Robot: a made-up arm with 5 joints.
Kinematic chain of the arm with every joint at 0, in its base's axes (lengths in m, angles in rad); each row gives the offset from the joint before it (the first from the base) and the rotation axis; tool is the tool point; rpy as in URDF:
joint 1: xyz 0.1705 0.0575 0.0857 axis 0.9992 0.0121 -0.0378
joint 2: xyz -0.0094 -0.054 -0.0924 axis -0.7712 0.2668 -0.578
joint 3: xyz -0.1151 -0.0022 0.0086 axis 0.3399 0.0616 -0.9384
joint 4: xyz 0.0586 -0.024 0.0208 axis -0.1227 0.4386 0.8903
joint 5: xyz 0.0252 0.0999 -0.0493 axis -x
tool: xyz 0.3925 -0.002 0.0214 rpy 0 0 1.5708
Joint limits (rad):
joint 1: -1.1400..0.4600
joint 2: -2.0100..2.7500
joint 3: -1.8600..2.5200
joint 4: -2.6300..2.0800
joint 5: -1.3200..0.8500
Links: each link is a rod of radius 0.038 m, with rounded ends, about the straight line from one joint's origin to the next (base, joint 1, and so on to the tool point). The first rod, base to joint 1, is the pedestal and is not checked.
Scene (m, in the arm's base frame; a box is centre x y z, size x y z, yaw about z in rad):
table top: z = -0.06
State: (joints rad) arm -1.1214 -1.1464 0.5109 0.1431 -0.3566
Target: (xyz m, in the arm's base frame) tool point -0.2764 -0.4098 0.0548
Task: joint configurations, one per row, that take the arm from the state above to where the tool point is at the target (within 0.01 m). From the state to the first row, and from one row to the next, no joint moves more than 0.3 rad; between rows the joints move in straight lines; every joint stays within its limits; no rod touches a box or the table.
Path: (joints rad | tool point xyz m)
1: -0.9896 -0.9373 0.7656 -0.0865 -0.3692 | 0.5553 -0.1329 0.0725
2: -0.8577 -0.7282 1.0202 -0.3162 -0.3818 | 0.4714 -0.3710 0.1180
3: -0.7259 -0.5192 1.2749 -0.5458 -0.3945 | 0.2560 -0.5309 0.1296
4: -0.5941 -0.3101 1.5296 -0.7754 -0.4071 | -0.0239 -0.5491 0.1039
5: -0.4623 -0.1010 1.7843 -1.0051 -0.4197 | -0.2764 -0.4098 0.0548

